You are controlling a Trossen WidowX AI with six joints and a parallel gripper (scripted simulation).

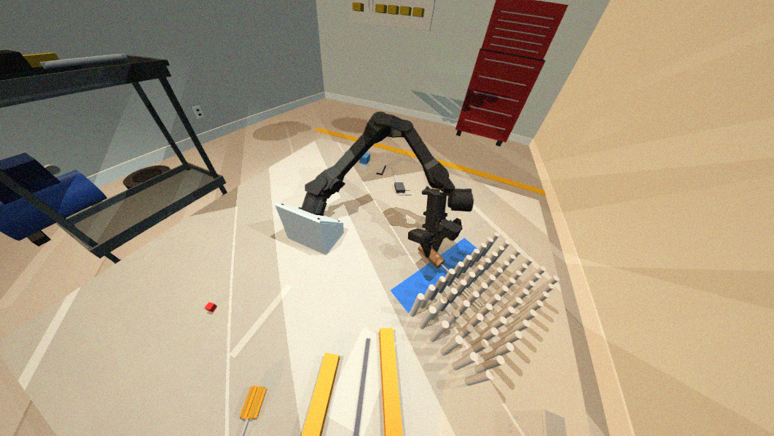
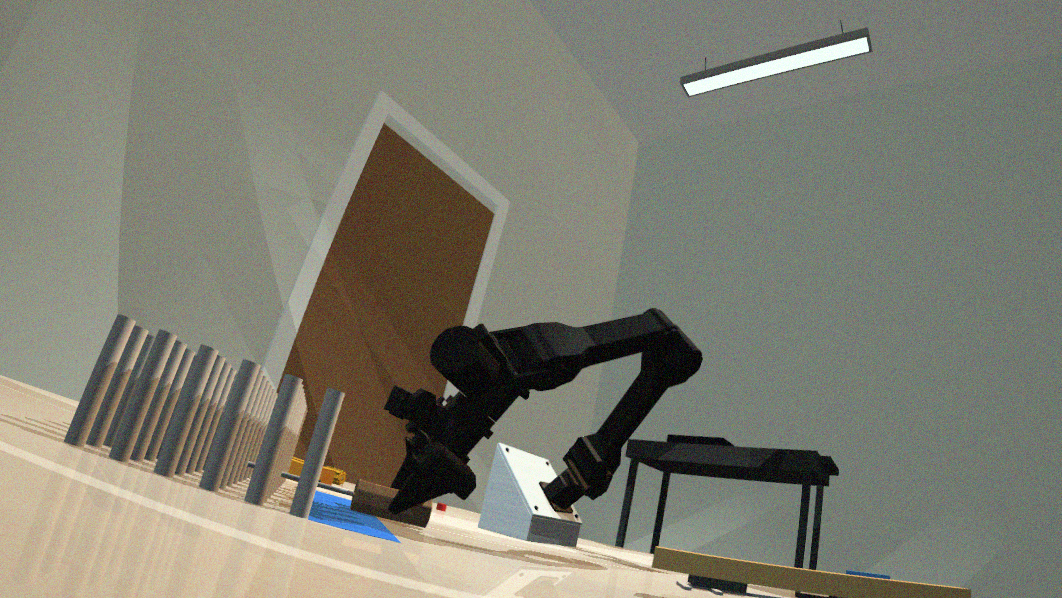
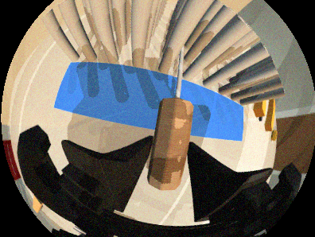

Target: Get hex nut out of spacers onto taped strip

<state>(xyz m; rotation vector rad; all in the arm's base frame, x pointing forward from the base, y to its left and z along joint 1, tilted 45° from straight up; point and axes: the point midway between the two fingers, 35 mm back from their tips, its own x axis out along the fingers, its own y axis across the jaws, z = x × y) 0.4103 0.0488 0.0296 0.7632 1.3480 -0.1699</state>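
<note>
The blue taped strip is 40 mm ahead of my gripper tip, 30 mm to the right of it and 20 mm below it. Round my gripper tip: grey hex nut (180 mm ahead, 110 mm to the right, 20 mm below); then wooden-handled rod tool (90 mm ahead, 60 mm to the right); then orange-handled tool (500 mm to the right, 250 mm behind).
</note>
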